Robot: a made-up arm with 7 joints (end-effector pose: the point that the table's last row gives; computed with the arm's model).
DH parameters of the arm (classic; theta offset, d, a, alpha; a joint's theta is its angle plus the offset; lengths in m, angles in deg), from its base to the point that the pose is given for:
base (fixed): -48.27 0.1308 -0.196 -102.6
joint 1: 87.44 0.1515 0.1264 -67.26
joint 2: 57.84 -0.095 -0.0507 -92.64
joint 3: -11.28 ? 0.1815 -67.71
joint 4: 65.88 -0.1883 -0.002 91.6
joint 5: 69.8 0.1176 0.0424 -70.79
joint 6: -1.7 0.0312 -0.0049 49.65
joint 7: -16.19 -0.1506 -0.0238 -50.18
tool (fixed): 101.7 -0.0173 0 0
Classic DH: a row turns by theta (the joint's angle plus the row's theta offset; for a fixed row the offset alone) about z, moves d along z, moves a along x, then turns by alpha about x.
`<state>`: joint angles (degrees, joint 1 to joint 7).
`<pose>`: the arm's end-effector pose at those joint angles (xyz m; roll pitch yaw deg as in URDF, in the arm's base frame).
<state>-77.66 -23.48 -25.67 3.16 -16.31 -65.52 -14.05</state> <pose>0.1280 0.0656 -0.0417 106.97 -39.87 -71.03</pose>
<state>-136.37 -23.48 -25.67 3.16 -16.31 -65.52 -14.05</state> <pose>0.1753 0.0994 0.2167 -138.91 -75.52 -164.79</pose>
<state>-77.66 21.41 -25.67 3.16 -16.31 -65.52 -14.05</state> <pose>0.0322 0.0519 -0.0479 93.67 -38.34 -106.34</pose>
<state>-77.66 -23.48 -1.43 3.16 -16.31 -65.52 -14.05</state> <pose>0.1345 -0.0154 0.0254 94.15 -62.86 -60.85</pose>
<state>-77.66 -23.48 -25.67 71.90 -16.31 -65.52 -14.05</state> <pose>0.1151 0.1534 0.0619 -159.53 -69.35 -110.90</pose>
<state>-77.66 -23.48 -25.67 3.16 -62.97 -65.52 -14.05</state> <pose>0.1909 0.1414 -0.1086 97.14 -15.34 -27.26</pose>
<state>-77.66 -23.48 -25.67 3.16 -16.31 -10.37 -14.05</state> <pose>0.0969 0.1796 -0.0422 -25.35 -83.11 63.85</pose>
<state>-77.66 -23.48 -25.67 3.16 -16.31 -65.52 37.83</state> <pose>0.1420 0.0714 -0.0601 42.97 -70.08 -43.11</pose>
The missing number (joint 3, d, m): 0.0667
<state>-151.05 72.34 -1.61 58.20 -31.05 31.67 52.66</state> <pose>0.1178 0.0870 0.1105 178.55 41.08 16.89</pose>
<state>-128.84 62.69 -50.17 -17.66 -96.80 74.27 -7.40</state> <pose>0.2720 0.3268 0.0586 -111.58 -24.24 130.53</pose>
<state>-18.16 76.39 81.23 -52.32 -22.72 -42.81 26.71</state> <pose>-0.0341 -0.0817 0.2078 -113.40 56.41 -60.42</pose>
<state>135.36 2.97 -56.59 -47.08 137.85 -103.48 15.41</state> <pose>0.1134 0.2867 -0.0386 72.72 76.44 86.67</pose>
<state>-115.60 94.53 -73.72 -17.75 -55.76 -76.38 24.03</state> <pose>0.3148 0.0147 0.0425 112.11 24.43 -137.80</pose>
